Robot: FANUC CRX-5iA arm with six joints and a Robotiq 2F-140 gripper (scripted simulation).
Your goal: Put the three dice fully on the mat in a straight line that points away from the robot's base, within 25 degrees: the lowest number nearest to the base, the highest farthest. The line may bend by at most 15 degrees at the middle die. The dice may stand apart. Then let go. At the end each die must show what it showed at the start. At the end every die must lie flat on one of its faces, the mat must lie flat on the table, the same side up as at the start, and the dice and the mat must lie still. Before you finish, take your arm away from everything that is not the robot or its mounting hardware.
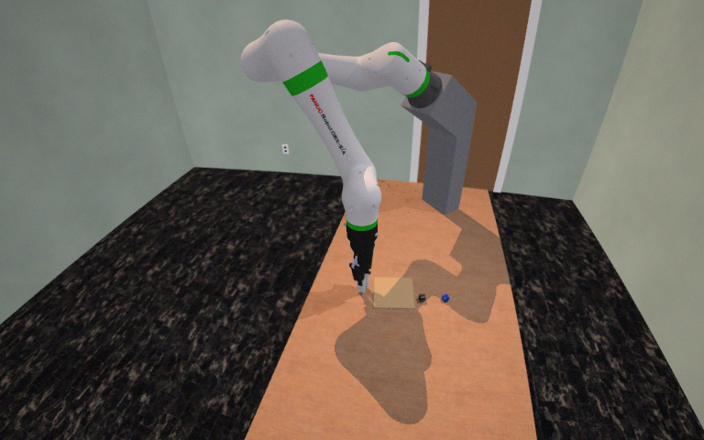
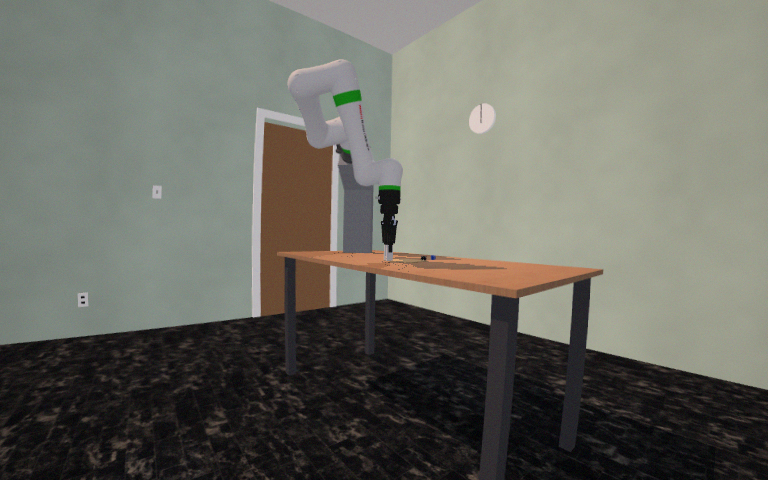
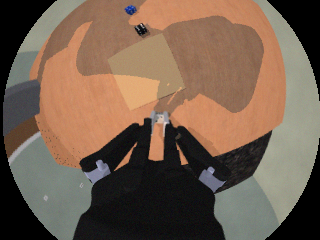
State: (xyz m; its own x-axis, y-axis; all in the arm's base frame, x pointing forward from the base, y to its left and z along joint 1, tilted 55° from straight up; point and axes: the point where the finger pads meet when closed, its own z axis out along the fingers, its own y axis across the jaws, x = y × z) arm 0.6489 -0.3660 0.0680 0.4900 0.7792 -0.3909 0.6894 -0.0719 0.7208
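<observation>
Right now my hand is 3 cm short of the tan mat, 11 cm to the right of it and 4 cm above it. Round my hand: blue die (9 cm ahead, 28 cm to the left, 3 cm below); white die (2 cm below); black die (7 cm ahead, 20 cm to the left, 3 cm below).
</observation>
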